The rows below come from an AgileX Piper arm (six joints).
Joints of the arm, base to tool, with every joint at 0 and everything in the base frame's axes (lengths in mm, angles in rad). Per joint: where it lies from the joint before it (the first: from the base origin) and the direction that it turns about. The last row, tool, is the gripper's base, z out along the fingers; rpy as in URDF.
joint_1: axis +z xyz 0 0 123
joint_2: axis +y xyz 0 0 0
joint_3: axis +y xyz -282.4 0 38.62
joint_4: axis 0.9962 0 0.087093 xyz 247.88 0 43.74
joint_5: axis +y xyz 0 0 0
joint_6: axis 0.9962 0 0.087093 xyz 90.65 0 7.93
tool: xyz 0 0 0 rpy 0 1.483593 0
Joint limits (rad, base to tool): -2.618..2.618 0..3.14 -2.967..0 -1.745..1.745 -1.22..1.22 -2.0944..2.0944
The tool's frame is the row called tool.
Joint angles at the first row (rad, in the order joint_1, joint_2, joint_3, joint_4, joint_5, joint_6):
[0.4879, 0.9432, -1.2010, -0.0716, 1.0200, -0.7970]
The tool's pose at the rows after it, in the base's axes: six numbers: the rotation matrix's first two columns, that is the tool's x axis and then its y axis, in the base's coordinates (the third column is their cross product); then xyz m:
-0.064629 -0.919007 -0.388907 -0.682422 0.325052 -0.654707 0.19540 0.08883 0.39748
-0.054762 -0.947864 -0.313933 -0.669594 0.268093 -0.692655 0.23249 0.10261 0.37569
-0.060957 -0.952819 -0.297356 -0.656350 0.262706 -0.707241 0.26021 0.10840 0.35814
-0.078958 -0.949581 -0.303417 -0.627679 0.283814 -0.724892 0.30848 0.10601 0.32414
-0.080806 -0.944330 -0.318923 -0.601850 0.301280 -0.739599 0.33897 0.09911 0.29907
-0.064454 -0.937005 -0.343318 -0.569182 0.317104 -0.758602 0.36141 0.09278 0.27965
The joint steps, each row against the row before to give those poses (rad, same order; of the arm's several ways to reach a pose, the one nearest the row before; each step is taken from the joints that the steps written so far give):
[0.0000, 0.1449, 0.0247, -0.1139, -0.1220, 0.0030]
[-0.0032, 0.1244, 0.0039, -0.0894, -0.1086, 0.0133]
[-0.0266, 0.0899, 0.0010, -0.0371, -0.0961, 0.0191]
[-0.0824, 0.1523, 0.0010, -0.0261, -0.1891, 0.0140]
[-0.0601, 0.1013, 0.0009, -0.0118, -0.1436, 0.0028]
[-0.0454, 0.0785, 0.0011, -0.0075, -0.1369, 0.0000]

